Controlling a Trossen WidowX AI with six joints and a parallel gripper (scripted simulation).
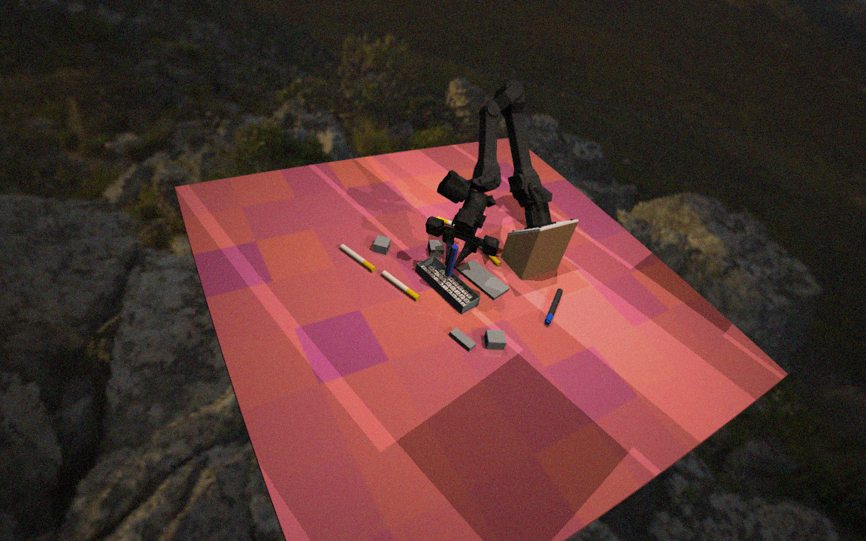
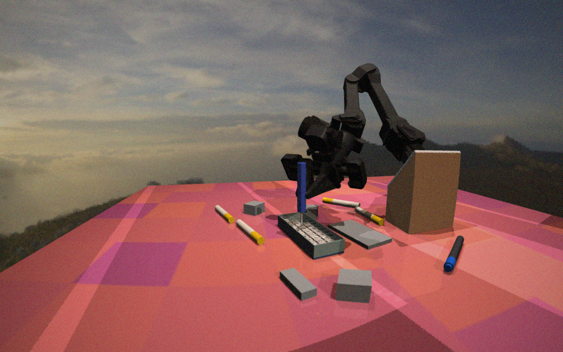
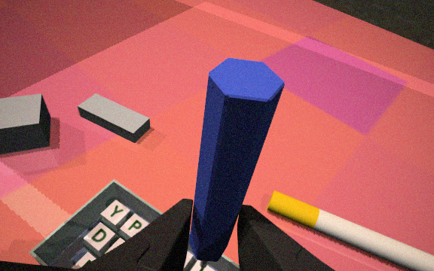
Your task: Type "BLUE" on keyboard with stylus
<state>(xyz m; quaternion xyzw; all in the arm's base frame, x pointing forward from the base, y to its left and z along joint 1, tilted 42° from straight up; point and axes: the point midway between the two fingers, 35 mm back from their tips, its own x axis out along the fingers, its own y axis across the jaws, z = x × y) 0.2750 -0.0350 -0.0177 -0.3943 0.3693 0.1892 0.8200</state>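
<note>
The flat grey plate is 120 mm behind my gripper tip, 90 mm below it and 10 mm to the left of it. From my gripper tip the other things lie so: stylus (20 mm below); then blue-capped marker (210 mm behind, 190 mm to the left, 80 mm below).
</note>
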